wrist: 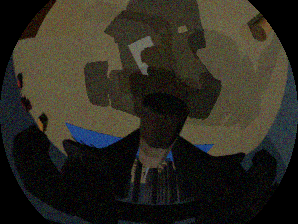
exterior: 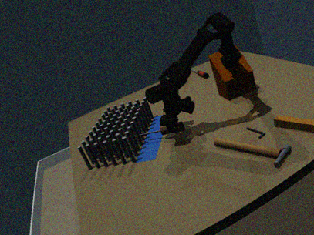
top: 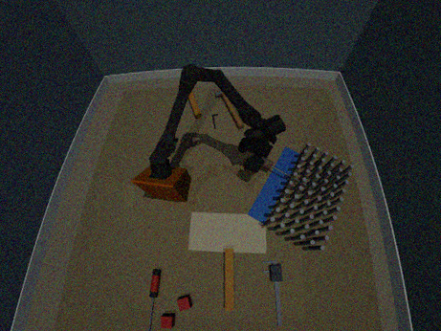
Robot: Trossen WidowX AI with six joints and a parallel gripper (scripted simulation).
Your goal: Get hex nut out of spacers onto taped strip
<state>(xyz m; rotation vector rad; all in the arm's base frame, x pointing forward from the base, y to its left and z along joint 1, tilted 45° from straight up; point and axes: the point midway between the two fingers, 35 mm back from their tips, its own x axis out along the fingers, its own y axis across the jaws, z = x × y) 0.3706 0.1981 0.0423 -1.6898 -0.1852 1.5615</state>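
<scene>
The blue taped strip lies 70 mm ahead of my gripper tip, 70 mm to the right of it and 30 mm below it. Round my gripper tip: hook tool 90 mm ahead, 40 mm to the right; hex key 260 mm behind, 240 mm to the left, 20 mm below.
</scene>
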